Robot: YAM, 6 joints.
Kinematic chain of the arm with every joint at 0, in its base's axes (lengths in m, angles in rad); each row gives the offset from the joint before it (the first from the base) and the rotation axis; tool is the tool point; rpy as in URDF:
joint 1: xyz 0 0 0.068 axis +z
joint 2: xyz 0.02 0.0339 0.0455 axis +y
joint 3: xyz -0.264 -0.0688 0 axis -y
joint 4: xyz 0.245 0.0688 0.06 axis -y
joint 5: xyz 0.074 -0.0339 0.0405 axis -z
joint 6: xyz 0.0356 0 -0.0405 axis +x
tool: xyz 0 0 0 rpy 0 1.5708 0
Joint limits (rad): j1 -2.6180..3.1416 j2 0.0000..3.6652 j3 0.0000..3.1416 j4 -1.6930..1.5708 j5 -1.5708..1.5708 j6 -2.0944..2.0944
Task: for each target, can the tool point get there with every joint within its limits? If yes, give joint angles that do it. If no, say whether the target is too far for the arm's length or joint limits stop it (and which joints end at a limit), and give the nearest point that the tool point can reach.
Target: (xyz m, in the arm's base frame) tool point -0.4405 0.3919 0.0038
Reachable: yes | joints 2.3672 3.1635 2.3637 1.1177 -0.9026 -0.2400
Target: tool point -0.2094 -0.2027 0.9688
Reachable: no: too far | nearest point -0.1504 -0.1456 0.7100 | short by 0.271 m
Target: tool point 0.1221 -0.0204 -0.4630
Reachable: no: joint limits stop it (at a limit: joint 2) | nearest point 0.1487 -0.0248 -0.3669 | short by 0.100 m
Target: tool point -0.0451 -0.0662 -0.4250
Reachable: no: joint limits stop it (at a limit: joint 2) | nearest point -0.0620 -0.0910 -0.3528 | short by 0.078 m
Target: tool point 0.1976 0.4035 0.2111
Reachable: yes | joints 1.1521 2.0003 1.2011 0.7170 0.4806 0.3170
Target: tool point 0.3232 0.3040 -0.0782
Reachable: yes | joints 0.6808 2.8501 1.8153 -0.6164 -1.1702 -1.0899
